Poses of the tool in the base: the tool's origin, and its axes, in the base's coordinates. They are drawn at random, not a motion.
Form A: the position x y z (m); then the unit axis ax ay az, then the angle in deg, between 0 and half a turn.
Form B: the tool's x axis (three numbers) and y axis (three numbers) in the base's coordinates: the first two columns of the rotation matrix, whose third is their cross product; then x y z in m. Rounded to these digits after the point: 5 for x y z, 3 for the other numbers.
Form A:
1: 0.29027, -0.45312, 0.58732, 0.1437, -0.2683, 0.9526, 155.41
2: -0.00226, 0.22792, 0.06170, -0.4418, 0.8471, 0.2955, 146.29
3: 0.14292, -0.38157, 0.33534, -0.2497, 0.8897, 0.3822, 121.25
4: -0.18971, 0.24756, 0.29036, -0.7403, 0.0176, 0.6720, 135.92
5: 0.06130, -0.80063, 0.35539, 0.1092, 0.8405, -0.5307, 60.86
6: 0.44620, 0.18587, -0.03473, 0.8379, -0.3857, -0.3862, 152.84
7: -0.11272, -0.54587, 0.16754, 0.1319, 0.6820, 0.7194, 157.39
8: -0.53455, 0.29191, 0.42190, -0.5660, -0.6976, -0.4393, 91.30
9: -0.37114, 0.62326, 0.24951, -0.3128, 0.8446, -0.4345, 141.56
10: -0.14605, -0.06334, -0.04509, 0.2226, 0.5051, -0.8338, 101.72
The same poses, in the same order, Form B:
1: -0.870, 0.323, 0.373, -0.470, -0.772, -0.428, 0.29027, -0.45312, 0.58732
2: -0.474, -0.522, -0.709, -0.850, 0.483, 0.213, -0.00226, 0.22792, 0.06170
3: -0.424, -0.011, -0.906, -0.664, 0.683, 0.303, 0.14292, -0.38157, 0.33534
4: 0.223, 0.445, -0.867, -0.490, -0.718, -0.495, -0.18971, 0.24756, 0.29036
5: 0.493, -0.416, -0.764, 0.511, 0.849, -0.133, 0.06130, -0.80063, 0.35539
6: 0.437, -0.787, -0.435, -0.434, -0.609, 0.664, 0.44620, 0.18587, -0.03473
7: -0.890, 0.450, -0.080, -0.104, -0.029, 0.994, -0.11272, -0.54587, 0.16754
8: 0.305, -0.035, 0.952, 0.843, 0.475, -0.252, -0.53455, 0.29191, 0.42190
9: -0.609, -0.741, -0.283, -0.201, 0.489, -0.849, -0.37114, 0.62326, 0.24951
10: -0.144, -0.681, -0.718, 0.952, 0.104, -0.289, -0.14605, -0.06334, -0.04509
